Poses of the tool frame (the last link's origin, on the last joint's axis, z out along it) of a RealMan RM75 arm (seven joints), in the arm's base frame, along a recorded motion.
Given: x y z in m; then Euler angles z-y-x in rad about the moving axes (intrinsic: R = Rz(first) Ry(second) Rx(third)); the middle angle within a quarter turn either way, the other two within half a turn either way.
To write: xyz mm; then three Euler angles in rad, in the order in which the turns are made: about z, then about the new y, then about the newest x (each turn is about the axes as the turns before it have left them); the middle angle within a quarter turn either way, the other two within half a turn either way. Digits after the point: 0 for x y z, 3 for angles.
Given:
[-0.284, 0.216, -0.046, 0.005, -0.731, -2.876]
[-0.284, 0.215, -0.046, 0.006, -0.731, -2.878]
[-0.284, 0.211, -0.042, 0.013, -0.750, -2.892]
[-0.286, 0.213, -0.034, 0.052, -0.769, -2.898]
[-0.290, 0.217, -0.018, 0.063, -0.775, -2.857]
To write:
[-284, 216, -46, 0.005, -0.731, -2.876]
[-284, 215, -46, 0.006, -0.731, -2.878]
[-284, 211, -42, 0.013, -0.750, -2.892]
[-286, 213, -34, 0.052, -0.769, -2.898]
[-290, 217, -18, 0.063, -0.775, -2.857]

